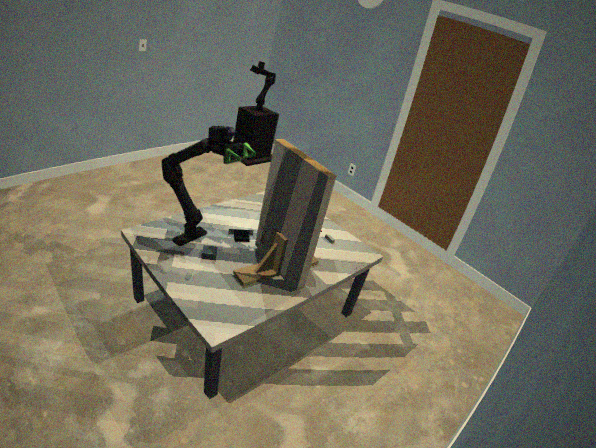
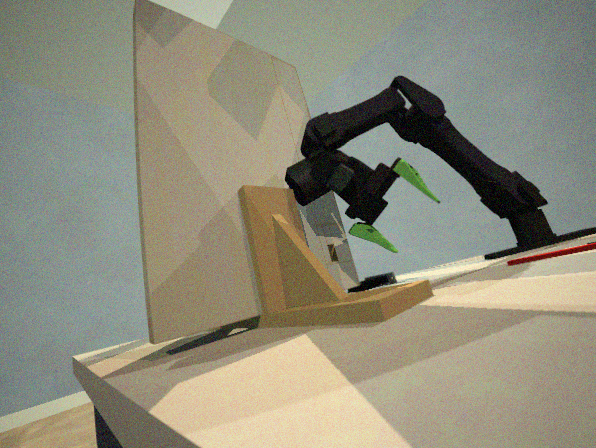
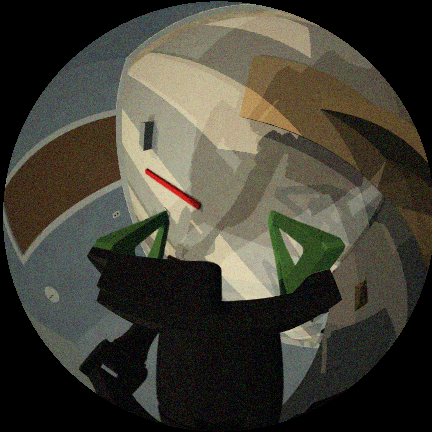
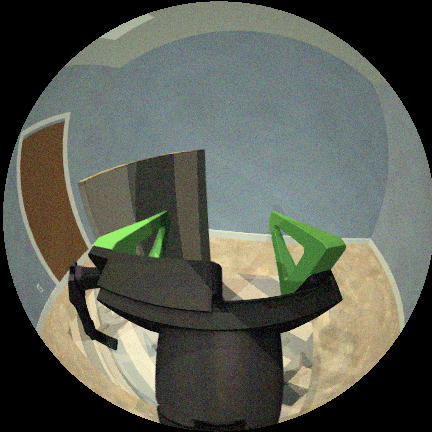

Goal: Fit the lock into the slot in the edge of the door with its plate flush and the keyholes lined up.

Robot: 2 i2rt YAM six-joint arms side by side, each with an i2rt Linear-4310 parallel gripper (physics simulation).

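Pixels of known places: left gripper, fingertip midpoint: (image 2: 416,228) (image 3: 218,215); right gripper, fingertip midpoint: (image 1: 248,156) (image 4: 219,216); left arm's base, link origin: (image 2: 538,246) (image 4: 102,338); right arm's base, link origin: (image 1: 190,236).
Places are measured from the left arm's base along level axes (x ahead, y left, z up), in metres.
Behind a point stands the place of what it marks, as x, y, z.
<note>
The door (image 1: 295,215) {0.351, -0.510, 0.357} (image 2: 200,200) {0.417, -0.492, 0.199} (image 3: 395,270) (image 4: 150,185) {0.242, -0.459, 0.563} stands upright on the table in wooden brackets (image 1: 280,255) {0.328, -0.519, 0.127} (image 2: 310,310) {0.408, -0.361, 0.016} (image 3: 290,90) {0.381, -0.302, 0.018}. A brown keyhole opening (image 2: 332,251) {0.180, -0.391, 0.098} (image 3: 361,295) shows in its face; the edge slot cannot be made out. A black boxy thing (image 1: 241,235) {0.024, -0.388, 0.021} (image 2: 375,281) {0.047, -0.348, 0.014}, perhaps the lock, lies on the table near the door; its details are too small to tell. My left gripper (image 2: 418,226) {0.262, -0.226, 0.086} (image 3: 218,215) {0.262, -0.226, 0.086} is open and empty, above the table beside the door. My right gripper (image 1: 241,152) {0.102, -0.573, 0.564} (image 4: 219,216) {0.102, -0.573, 0.564} is open and empty, high near the door's upper part.
A red rod (image 3: 172,189) {0.265, -0.065, 0.006} and a small dark block (image 1: 329,238) {0.400, -0.036, 0.017} (image 3: 148,135) {0.393, -0.034, 0.010} lie on the table (image 1: 200,327) {0.268, -1.031, 0.000}. Another dark piece (image 1: 209,252) {0.007, -0.646, 0.036} lies near the right arm's base. A black pedestal (image 1: 256,132) with a small dark jointed arm stands behind the table.
</note>
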